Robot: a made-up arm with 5 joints.
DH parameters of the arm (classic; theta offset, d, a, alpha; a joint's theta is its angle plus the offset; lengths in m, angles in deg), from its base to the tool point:
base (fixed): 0 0.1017 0 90
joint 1: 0 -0.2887 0.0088 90
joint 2: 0 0.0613 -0.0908 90
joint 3: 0 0.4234 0.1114 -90
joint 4: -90 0.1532 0.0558 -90
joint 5: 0 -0.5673 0.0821 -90
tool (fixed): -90 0.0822 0 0
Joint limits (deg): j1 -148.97..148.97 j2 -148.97..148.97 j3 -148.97..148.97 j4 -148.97..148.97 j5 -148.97..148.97
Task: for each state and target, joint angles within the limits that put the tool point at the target. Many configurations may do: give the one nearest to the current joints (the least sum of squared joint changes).
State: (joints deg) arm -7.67 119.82 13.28 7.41 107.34
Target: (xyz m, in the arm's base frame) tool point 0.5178 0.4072 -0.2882
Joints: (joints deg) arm -23.70 138.32 1.88 -5.03 109.05
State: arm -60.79 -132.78 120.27 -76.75 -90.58
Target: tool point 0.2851 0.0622 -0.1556
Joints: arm -36.73 -128.81 132.64 -110.13 -103.87
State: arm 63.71 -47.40 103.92 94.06 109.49
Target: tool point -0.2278 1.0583 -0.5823
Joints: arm 49.01 -21.96 110.25 114.06 136.90
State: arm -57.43 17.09 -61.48 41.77 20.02
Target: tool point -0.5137 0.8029 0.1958
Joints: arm -70.45 7.65 -52.98 -3.28 31.44
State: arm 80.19 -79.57 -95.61 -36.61 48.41
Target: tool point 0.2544 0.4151 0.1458
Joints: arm 94.68 -74.49 -130.36 -49.24 52.70
